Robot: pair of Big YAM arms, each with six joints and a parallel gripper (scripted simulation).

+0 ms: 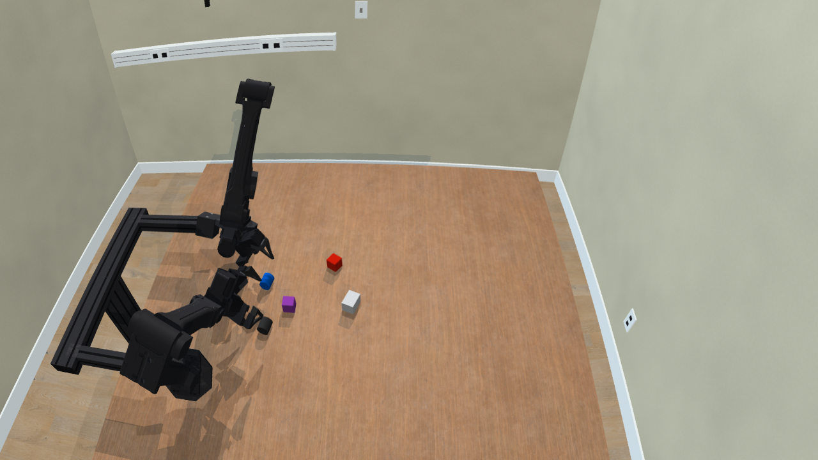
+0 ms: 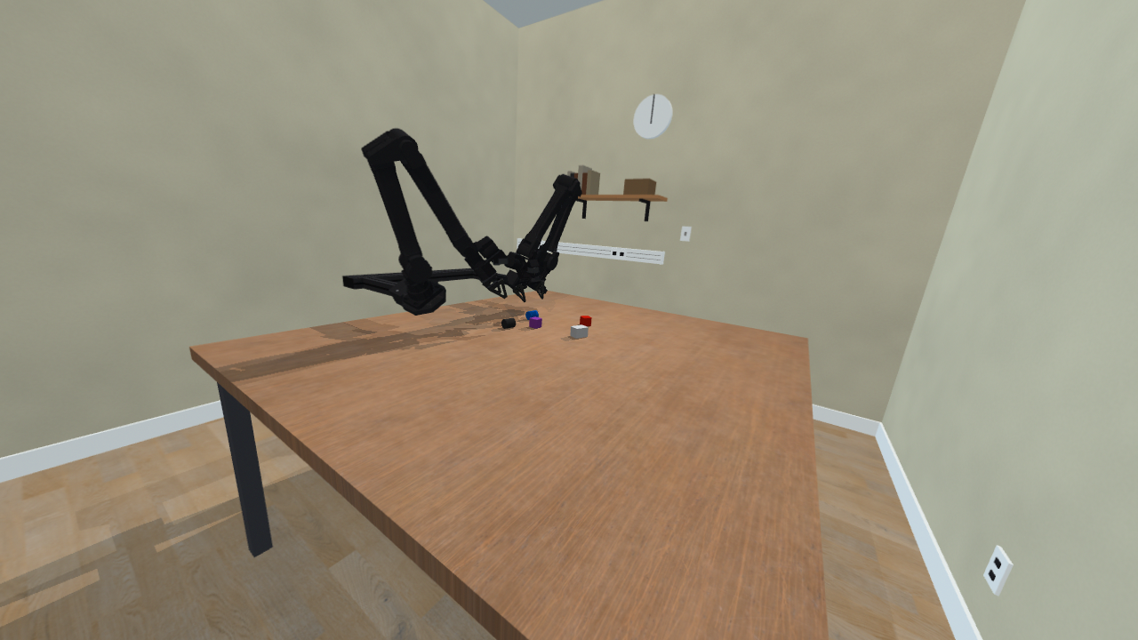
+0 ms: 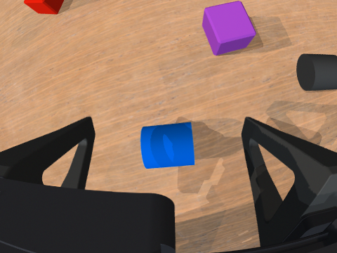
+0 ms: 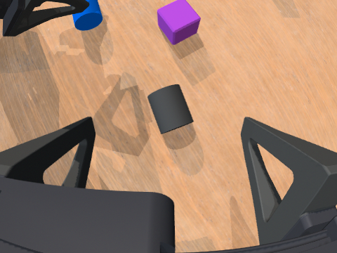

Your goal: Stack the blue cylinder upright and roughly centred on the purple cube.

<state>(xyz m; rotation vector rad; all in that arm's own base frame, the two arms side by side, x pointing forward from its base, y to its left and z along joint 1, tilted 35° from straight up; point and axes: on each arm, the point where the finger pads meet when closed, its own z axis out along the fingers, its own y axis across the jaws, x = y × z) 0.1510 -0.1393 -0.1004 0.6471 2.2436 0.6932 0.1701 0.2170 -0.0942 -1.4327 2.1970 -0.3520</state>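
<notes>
Now: the blue cylinder 8 cm below my left hand, 1 cm to the left of it and 1 cm behind it. From my left hand the other things lie so: red cube 21 cm ahead, 12 cm to the left, 8 cm below; then purple cube 8 cm to the right, 8 cm below, 8 cm ahead; then black cylinder 17 cm to the right, 8 cm below, 2 cm ahead.
</notes>
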